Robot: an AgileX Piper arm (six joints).
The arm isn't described. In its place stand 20 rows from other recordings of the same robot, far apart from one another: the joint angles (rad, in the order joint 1, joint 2, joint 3, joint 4, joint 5, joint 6), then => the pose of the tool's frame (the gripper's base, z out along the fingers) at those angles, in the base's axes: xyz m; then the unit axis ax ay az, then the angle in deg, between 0 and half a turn.
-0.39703 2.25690 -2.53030 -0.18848 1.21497 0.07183 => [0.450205 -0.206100 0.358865 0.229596 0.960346 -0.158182 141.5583]
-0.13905 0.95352 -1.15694 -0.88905 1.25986 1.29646 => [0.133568 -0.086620 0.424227 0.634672 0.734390 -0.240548 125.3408]
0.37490 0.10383 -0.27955 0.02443 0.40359 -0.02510 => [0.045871 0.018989 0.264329 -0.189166 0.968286 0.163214 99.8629]
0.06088 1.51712 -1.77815 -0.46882 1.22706 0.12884 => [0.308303 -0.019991 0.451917 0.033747 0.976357 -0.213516 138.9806]
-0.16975 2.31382 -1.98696 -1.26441 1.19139 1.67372 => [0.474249 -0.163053 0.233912 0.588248 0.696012 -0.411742 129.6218]
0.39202 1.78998 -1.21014 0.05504 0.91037 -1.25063 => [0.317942 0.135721 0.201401 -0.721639 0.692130 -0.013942 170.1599]
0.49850 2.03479 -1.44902 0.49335 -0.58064 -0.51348 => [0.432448 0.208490 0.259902 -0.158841 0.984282 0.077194 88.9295]
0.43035 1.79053 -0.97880 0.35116 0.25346 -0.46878 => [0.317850 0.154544 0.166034 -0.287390 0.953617 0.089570 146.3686]
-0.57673 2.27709 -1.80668 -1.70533 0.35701 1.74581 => [0.430540 -0.317664 0.211493 0.392713 0.854717 -0.339462 118.4932]
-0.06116 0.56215 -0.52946 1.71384 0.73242 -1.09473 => [0.101408 0.054131 0.354158 -0.051916 0.834891 0.547962 103.6024]
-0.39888 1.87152 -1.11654 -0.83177 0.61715 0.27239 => [0.323388 -0.178540 0.169468 0.021888 0.957424 -0.287854 167.0865]
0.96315 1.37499 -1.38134 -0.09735 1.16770 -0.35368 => [0.163035 0.220191 0.373220 -0.617718 0.785875 0.028699 151.2103]
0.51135 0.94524 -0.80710 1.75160 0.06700 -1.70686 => [0.178654 0.107121 0.380197 -0.250974 0.925518 0.283599 97.4483]
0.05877 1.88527 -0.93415 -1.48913 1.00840 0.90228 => [0.334318 -0.057190 0.162243 -0.107911 0.853095 -0.510475 164.0240]
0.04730 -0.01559 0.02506 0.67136 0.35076 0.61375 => [0.051440 0.021907 0.180827 0.426818 0.753006 0.500808 126.5450]
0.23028 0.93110 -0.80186 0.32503 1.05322 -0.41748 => [0.145815 0.060123 0.307278 -0.271187 0.952681 0.137322 151.5241]
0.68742 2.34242 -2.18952 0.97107 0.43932 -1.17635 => [0.410222 0.378134 0.276763 -0.535932 0.784209 0.312719 116.0883]
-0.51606 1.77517 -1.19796 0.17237 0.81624 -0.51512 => [0.310879 -0.163300 0.206106 0.051209 0.998680 -0.003980 162.8848]
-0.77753 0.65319 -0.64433 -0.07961 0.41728 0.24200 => [0.092919 -0.095584 0.336691 0.454397 0.862711 -0.221932 113.5887]
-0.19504 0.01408 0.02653 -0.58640 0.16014 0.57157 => [0.055270 -0.019104 0.191339 0.131923 0.981902 -0.135883 96.1502]
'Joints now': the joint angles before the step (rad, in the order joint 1, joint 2, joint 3, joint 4, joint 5, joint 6). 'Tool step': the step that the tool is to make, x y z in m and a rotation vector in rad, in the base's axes. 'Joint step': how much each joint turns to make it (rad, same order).
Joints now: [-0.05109 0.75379 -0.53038 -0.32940 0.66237 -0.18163]
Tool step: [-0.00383 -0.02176 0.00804 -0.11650 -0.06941 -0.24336]
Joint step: [0.00000 -0.00001 0.00000 -0.39366 0.06486 0.40686]
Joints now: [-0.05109 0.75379 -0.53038 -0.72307 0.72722 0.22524]
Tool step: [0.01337 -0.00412 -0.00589 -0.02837 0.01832 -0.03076]
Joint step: [0.00000 0.07642 -0.00001 -0.10010 -0.01793 0.10168]
